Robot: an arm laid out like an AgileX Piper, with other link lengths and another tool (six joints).
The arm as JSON. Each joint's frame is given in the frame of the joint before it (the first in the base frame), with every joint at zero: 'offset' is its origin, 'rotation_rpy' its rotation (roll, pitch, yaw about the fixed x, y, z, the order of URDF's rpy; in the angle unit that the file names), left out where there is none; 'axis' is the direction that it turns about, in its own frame. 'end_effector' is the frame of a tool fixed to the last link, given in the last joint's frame.
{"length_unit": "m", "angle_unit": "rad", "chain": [
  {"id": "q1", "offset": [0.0, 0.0, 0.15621], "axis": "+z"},
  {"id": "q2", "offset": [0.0, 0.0, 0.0], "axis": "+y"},
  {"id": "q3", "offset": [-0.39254, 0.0, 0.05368], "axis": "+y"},
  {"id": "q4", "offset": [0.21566, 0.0, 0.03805], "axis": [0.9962, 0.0, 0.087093]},
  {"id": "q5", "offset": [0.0, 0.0, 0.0], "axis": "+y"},
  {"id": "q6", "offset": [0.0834, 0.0, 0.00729], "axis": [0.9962, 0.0, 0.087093]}
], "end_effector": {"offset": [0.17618, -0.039, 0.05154], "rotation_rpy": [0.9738, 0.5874, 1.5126]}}
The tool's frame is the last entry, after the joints.
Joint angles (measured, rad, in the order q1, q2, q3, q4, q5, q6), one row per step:
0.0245, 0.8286, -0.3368, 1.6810, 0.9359, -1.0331
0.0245, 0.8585, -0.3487, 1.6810, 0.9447, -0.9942
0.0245, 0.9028, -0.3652, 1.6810, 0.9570, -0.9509
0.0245, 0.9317, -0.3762, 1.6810, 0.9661, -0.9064
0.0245, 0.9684, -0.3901, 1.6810, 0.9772, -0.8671
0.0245, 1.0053, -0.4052, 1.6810, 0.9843, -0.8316
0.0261, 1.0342, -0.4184, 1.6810, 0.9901, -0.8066
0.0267, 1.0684, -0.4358, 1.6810, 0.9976, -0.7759
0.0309, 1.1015, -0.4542, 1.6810, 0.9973, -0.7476
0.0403, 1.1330, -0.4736, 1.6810, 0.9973, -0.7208
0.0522, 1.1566, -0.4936, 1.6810, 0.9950, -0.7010
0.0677, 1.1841, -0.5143, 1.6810, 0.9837, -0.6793
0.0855, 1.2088, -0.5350, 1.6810, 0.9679, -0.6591
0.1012, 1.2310, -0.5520, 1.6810, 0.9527, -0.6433
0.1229, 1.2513, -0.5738, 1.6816, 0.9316, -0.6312
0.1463, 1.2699, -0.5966, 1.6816, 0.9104, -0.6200
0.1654, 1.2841, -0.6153, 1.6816, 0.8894, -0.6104
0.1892, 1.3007, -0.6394, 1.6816, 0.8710, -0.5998
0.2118, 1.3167, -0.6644, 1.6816, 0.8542, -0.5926
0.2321, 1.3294, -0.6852, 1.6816, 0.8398, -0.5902
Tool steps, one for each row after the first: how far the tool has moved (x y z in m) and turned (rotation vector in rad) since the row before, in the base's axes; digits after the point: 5 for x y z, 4 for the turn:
0.00566, 0.00186, -0.00178, 0.0247, 0.0489, 0.0020
0.00852, 0.00266, -0.00273, 0.0281, 0.0622, 0.0040
0.00506, 0.00200, -0.00258, 0.0273, 0.0539, 0.0004
0.00675, 0.00245, -0.00270, 0.0251, 0.0545, 0.0027
0.00766, 0.00172, -0.00280, 0.0210, 0.0509, -0.0005
0.00593, 0.00174, -0.00173, 0.0150, 0.0362, 0.0017
0.00744, 0.00194, -0.00162, 0.0185, 0.0421, 0.0009
0.00801, 0.00135, -0.00212, 0.0132, 0.0388, -0.0019
0.00684, 0.00270, -0.00160, 0.0124, 0.0349, 0.0037
0.00555, 0.00294, 0.00029, 0.0078, 0.0208, 0.0057
0.00705, 0.00247, -0.00184, 0.0033, 0.0263, 0.0012
0.00680, 0.00246, -0.00184, 0.0001, 0.0224, 0.0000
0.00606, 0.00214, -0.00244, -0.0019, 0.0196, -0.0007
0.00653, 0.00293, -0.00081, -0.0058, 0.0100, 0.0009
0.00601, 0.00366, -0.00011, -0.0064, 0.0062, 0.0029
0.00529, 0.00254, -0.00024, -0.0068, 0.0043, -0.0009
0.00528, 0.00484, 0.00125, -0.0042, 0.0019, 0.0056
0.00539, 0.00510, 0.00206, -0.0043, -0.0026, 0.0065
0.00414, 0.00480, 0.00200, -0.0050, -0.0060, 0.0075

